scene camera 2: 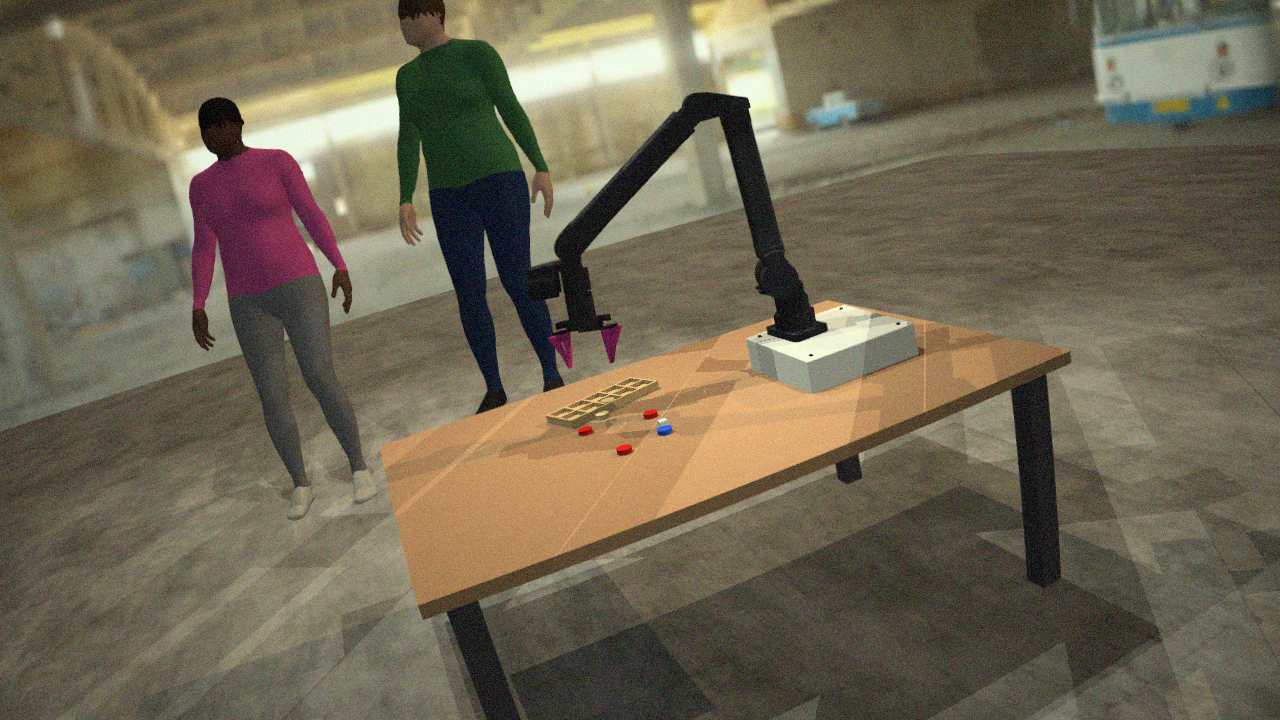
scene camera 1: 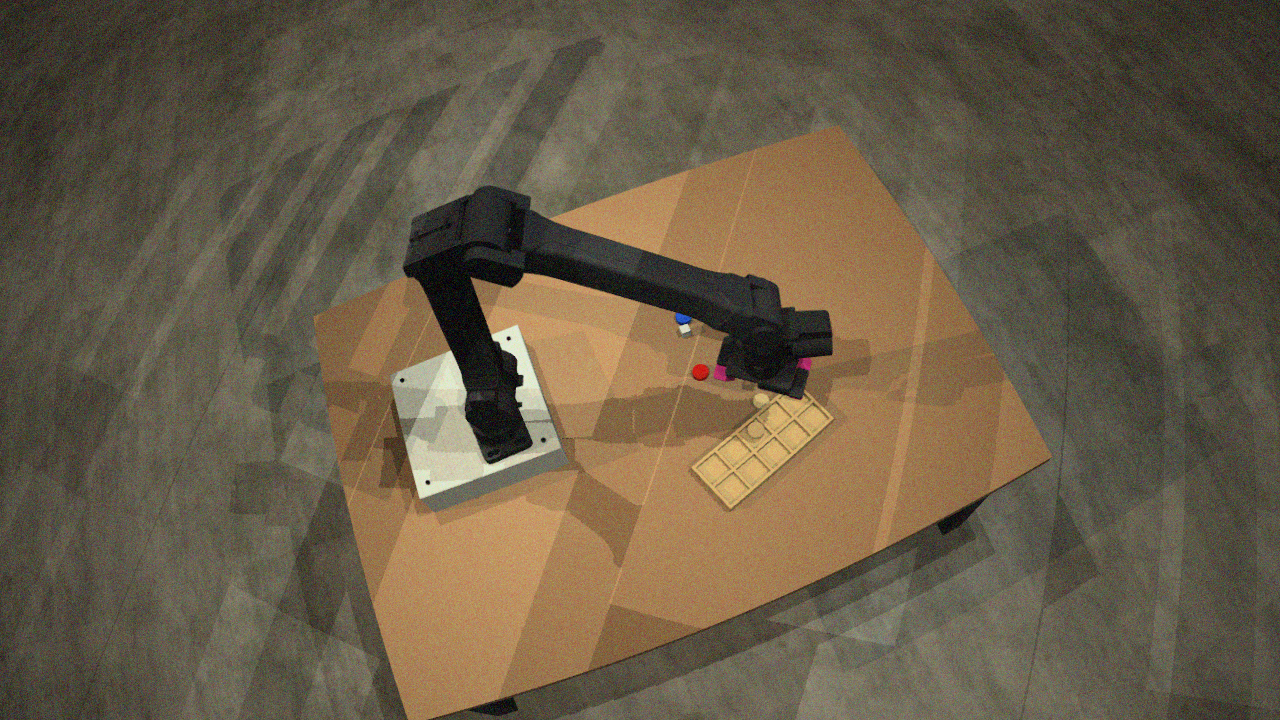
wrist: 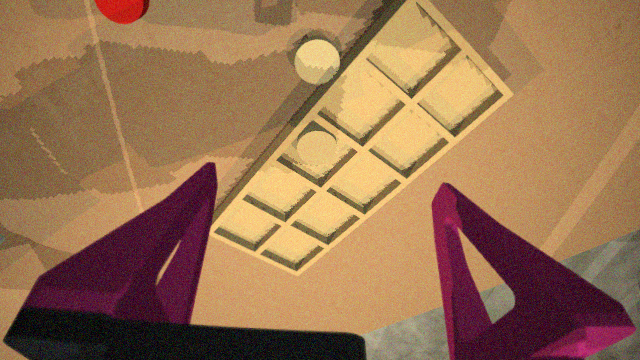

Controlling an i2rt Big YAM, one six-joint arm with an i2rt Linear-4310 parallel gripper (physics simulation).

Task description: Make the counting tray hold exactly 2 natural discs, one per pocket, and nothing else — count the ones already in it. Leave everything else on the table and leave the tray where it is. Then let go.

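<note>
The counting tray (scene camera 1: 731, 505) (scene camera 2: 563, 421) (wrist: 411, 99) is a light wooden tray with two rows of pockets. One natural disc (scene camera 1: 756, 429) (wrist: 317, 146) lies in a middle pocket of the row nearer the loose discs. Another natural disc (scene camera 1: 760, 400) (scene camera 2: 602, 414) (wrist: 317, 61) is outside the tray, on the table close beside its long side; whether it touches the wall is hard to tell. My gripper (scene camera 1: 763, 368) (scene camera 2: 590, 363) (wrist: 330, 183) is wide open and empty, above the tray area and clear of both discs. The other pockets visible in the wrist view hold no discs.
Red discs (scene camera 1: 700, 371) (scene camera 2: 649, 414) (wrist: 122, 7), (scene camera 2: 585, 430), (scene camera 2: 623, 449) lie on the table beside the tray. A blue disc (scene camera 1: 682, 317) (scene camera 2: 664, 429) lies by a small white block (scene camera 1: 685, 329) (scene camera 2: 662, 420). Two people stand beyond the table.
</note>
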